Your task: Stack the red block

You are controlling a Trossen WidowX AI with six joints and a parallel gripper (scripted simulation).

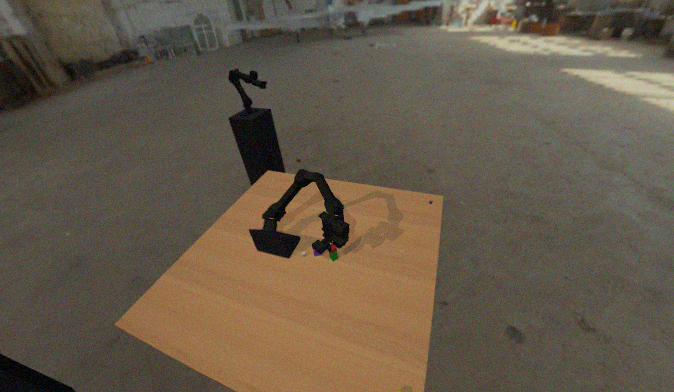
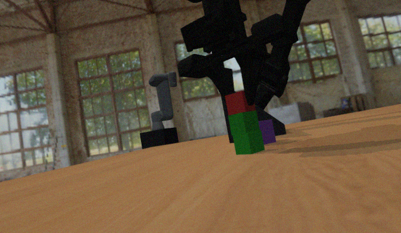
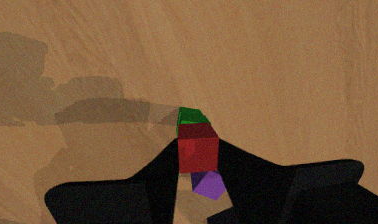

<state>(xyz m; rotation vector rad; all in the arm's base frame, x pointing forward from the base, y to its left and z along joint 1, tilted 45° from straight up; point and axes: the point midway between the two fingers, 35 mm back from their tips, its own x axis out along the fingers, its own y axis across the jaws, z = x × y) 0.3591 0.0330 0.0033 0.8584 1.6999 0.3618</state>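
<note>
The red block is 1 cm above my gripper tip. Round my gripper tip: purple block 9 cm behind, 1 cm to the left, 5 cm below; small white cube 15 cm behind, 4 cm to the right, 6 cm below.
</note>
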